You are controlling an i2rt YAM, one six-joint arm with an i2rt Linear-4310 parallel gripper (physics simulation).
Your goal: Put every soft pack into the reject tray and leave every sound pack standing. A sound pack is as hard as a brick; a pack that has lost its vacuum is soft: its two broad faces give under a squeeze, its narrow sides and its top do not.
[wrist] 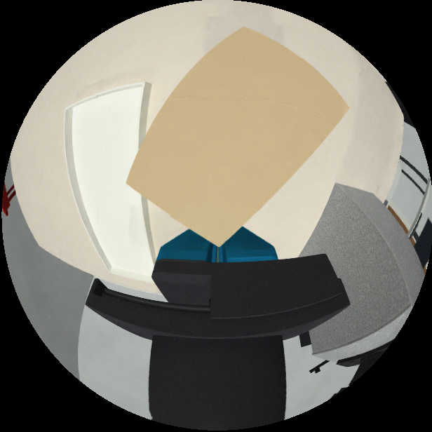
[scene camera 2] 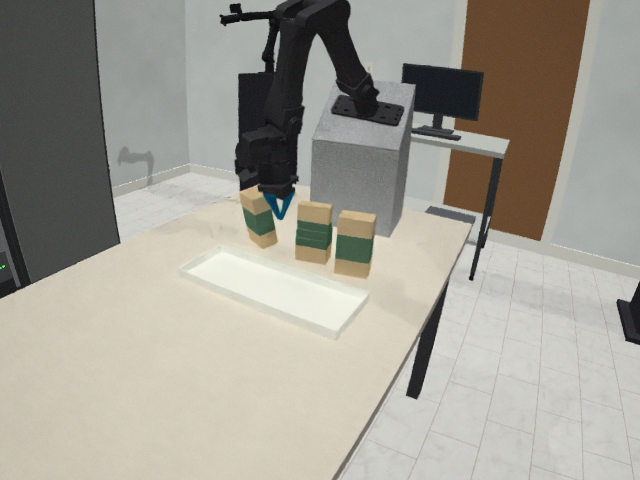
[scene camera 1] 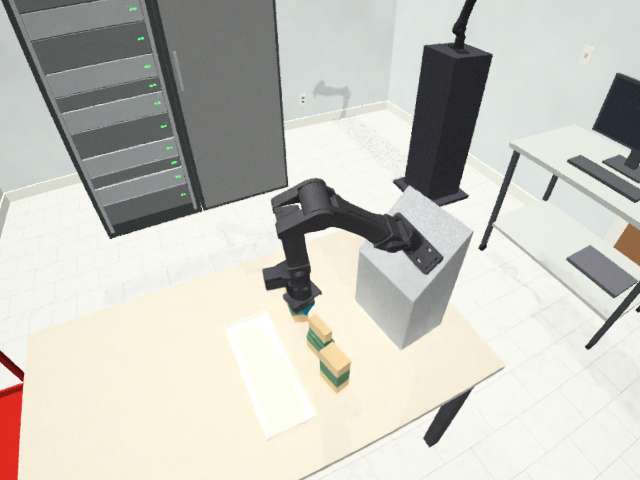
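Where they show: gripper, fingertip midpoint: (scene camera 2: 280,219) (scene camera 1: 305,313); arm's base at its link origin: (scene camera 2: 367,110) (scene camera 1: 412,242).
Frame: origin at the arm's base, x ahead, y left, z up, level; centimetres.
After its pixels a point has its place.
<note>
Three tan packs with green bands stand in a row beside the white reject tray (scene camera 1: 268,372) {x 46.8, y 2.3, z -33.1 cm} (scene camera 2: 273,291) {x 47.4, y 2.8, z -33.1 cm} (wrist: 110,165). The left pack (scene camera 2: 258,219) {x 33.6, y -11.9, z -24.9 cm} (wrist: 235,125) is tilted, its top leaning left in scene camera 2; in scene camera 1 it is mostly hidden under the gripper. The middle pack (scene camera 1: 318,335) {x 30.4, y 2.8, z -22.6 cm} (scene camera 2: 313,235) {x 31.0, y 2.4, z -26.4 cm} is upright, its green band stepped with ridges. The right pack (scene camera 1: 334,369) {x 31.5, y 15.7, z -20.3 cm} (scene camera 2: 354,245) {x 32.0, y 13.5, z -25.5 cm} is upright with a smooth band. My gripper (scene camera 1: 309,311) {x 30.3, y -7.7, z -25.0 cm} (scene camera 2: 280,217) {x 30.3, y -7.7, z -25.0 cm} (wrist: 217,213) is shut, blue fingertips together and empty, close beside the left pack's upper part.
The grey pedestal (scene camera 1: 385,294) {x 8.1, y 2.2, z -16.0 cm} (scene camera 2: 356,175) {x 8.2, y 1.8, z -17.0 cm} (wrist: 360,265) carrying the arm stands on the table (scene camera 1: 129,372) {x 87.2, y -14.7, z -33.4 cm} (scene camera 2: 129,361) {x 79.7, y -4.1, z -33.4 cm} behind the packs. The table's edge runs beyond the right pack. A server rack (scene camera 1: 193,155) and a desk with a monitor (scene camera 2: 442,91) stand apart from the table.
</note>
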